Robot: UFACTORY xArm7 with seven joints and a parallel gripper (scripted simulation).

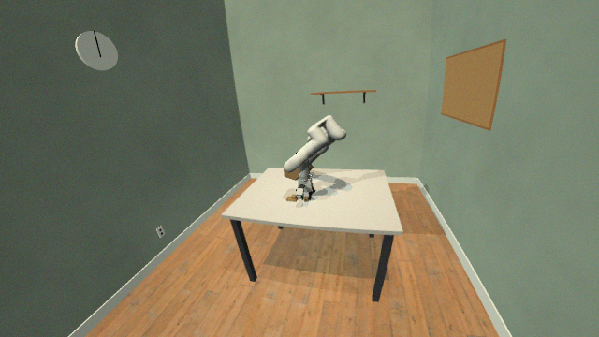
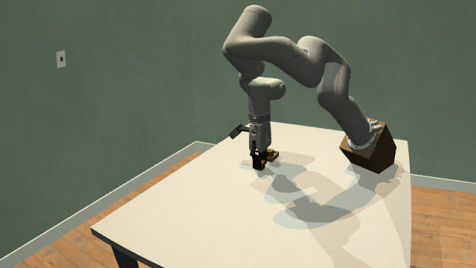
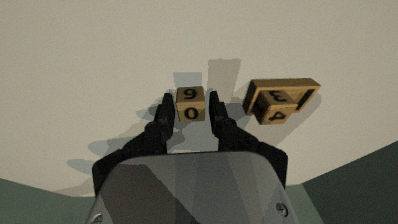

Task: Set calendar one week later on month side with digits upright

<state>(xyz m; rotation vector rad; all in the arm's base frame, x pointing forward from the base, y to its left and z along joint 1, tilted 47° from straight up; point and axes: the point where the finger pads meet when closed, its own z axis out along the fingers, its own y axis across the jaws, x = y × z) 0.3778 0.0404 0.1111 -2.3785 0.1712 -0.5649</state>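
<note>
The digit cube is 1 cm below my hand. Also, from my hand: wooden calendar tray (11 cm to the right, 2 cm below).
</note>
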